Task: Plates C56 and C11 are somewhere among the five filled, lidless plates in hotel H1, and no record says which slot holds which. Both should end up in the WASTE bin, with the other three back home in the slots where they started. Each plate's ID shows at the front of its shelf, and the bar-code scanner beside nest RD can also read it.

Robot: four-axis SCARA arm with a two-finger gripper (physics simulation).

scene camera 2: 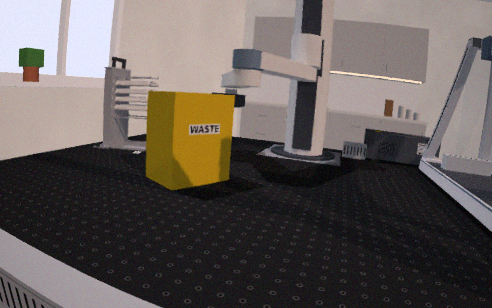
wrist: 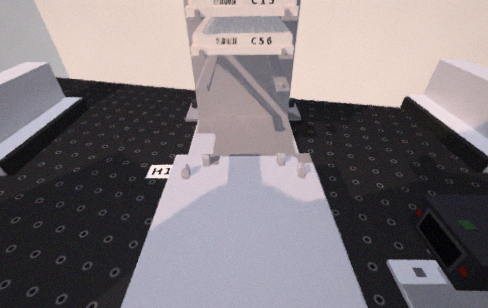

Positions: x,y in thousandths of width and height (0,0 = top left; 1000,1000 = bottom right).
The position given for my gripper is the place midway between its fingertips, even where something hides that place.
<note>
In view: my gripper (wrist: 499,278) and a plate C56 (wrist: 464,115).
</note>
